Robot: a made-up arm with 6 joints.
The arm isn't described. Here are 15 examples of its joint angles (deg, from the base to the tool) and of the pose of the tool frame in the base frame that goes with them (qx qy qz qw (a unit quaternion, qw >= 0); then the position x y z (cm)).
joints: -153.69 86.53 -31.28 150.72 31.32 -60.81
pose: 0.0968 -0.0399 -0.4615 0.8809 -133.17 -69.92 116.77
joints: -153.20 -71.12 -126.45 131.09 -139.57 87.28
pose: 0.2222 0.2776 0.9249 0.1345 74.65 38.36 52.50
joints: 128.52 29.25 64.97 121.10 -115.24 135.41
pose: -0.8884 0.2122 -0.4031 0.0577 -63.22 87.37 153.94
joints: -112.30 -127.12 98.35 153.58 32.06 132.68
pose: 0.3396 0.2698 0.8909 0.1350 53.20 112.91 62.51
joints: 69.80 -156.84 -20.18 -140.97 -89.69 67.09
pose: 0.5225 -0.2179 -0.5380 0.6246 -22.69 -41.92 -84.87
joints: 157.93 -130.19 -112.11 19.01 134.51 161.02
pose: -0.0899 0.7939 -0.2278 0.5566 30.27 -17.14 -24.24
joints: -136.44 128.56 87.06 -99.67 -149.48 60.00
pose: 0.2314 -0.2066 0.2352 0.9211 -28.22 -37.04 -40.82
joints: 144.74 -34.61 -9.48 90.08 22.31 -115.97
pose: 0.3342 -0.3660 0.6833 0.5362 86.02 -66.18 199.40
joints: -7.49 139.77 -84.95 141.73 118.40 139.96
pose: -0.3172 -0.5733 -0.3898 0.6471 108.37 -4.01 28.25
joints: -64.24 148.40 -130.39 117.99 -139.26 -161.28
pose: 0.8511 0.3491 -0.3242 0.2205 30.91 -58.87 31.58
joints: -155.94 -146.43 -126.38 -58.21 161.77 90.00
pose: -0.5110 0.5745 0.1973 0.6082 9.07 2.35 -14.00
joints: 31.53 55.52 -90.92 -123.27 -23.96 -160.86
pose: -0.2454 -0.2689 0.7516 0.5500 38.77 31.85 180.16
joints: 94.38 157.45 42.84 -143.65 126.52 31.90
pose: -0.6621 -0.1670 -0.5757 0.4497 1.10 26.77 -82.66
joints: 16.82 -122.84 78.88 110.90 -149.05 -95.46
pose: 0.8236 0.1253 0.3861 0.3961 -120.04 -34.80 50.04
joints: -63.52 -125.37 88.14 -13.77 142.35 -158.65
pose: 0.5010 -0.7207 0.4251 0.2214 -45.77 108.84 53.96
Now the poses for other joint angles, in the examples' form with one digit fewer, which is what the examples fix.
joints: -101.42 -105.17 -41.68 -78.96 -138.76 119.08
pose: 0.435 -0.275 0.662 0.544 36.7 125.9 -3.6
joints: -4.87 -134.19 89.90 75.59 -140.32 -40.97
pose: 0.673 -0.681 0.239 0.165 -115.0 12.5 32.0
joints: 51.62 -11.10 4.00 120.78 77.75 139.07
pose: 0.084 -0.618 -0.433 0.651 -26.9 -18.3 230.7
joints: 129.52 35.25 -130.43 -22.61 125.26 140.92
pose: -0.368 -0.202 -0.612 0.670 -2.9 3.6 150.4
